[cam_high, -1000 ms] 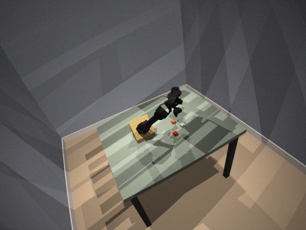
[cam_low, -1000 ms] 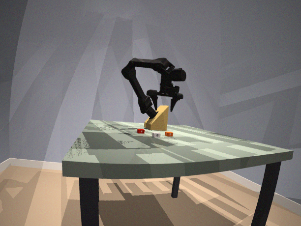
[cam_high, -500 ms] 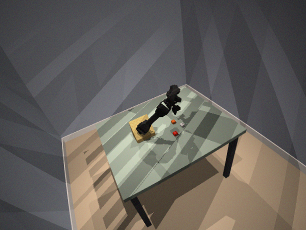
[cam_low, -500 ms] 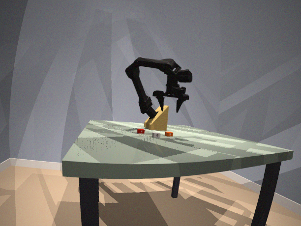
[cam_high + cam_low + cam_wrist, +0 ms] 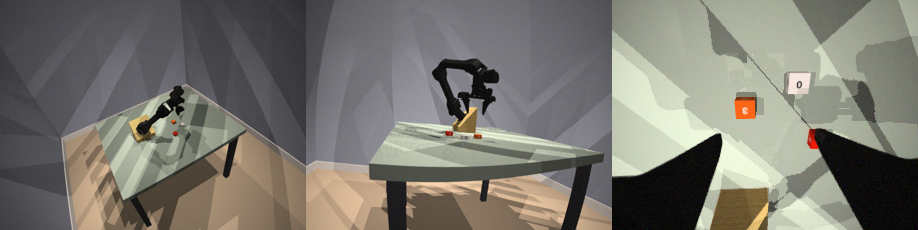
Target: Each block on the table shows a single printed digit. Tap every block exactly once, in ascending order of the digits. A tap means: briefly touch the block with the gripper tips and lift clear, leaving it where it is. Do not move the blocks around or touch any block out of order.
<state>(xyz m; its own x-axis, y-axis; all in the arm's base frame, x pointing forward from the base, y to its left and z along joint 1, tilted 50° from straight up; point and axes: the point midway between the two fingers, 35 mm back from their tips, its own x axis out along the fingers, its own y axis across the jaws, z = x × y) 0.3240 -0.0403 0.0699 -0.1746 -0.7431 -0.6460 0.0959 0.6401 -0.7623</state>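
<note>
The white block lies 2 cm ahead of my gripper tip, 6 cm to the right of it and 11 cm below it. Round my gripper tip: orange block: 1 cm behind, 3 cm to the left, 11 cm below; red block: 9 cm behind, 10 cm to the right, 11 cm below.
</note>
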